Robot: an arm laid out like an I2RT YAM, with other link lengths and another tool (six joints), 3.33 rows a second.
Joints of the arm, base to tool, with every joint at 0 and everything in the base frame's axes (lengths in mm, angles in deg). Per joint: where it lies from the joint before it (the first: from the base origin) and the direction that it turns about. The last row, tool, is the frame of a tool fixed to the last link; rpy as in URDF.
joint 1: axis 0 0 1 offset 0 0 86.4
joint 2: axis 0 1 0 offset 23 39 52.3
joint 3: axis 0 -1 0 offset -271.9 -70.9 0
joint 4: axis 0 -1 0 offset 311.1 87.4 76.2
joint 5: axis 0 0 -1 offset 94.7 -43.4 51.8
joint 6: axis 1 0 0 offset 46.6 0 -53.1
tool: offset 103 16 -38 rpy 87.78 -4.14 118.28
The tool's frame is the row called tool.
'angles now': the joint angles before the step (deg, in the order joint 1, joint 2, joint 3, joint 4, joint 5, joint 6). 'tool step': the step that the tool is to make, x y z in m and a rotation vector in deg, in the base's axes. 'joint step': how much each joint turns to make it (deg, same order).
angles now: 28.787 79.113 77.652 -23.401 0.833 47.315
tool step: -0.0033 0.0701 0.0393 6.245 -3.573 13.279
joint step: 4.056 7.630 9.095 4.800 -9.874 -0.138
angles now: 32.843 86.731 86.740 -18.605 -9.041 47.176
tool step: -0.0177 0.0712 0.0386 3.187 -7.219 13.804
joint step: 5.209 8.131 10.524 4.466 -7.885 -3.877
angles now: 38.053 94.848 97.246 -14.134 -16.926 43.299
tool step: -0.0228 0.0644 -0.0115 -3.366 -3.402 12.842
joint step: 4.974 10.113 11.275 -3.122 -6.637 -6.795
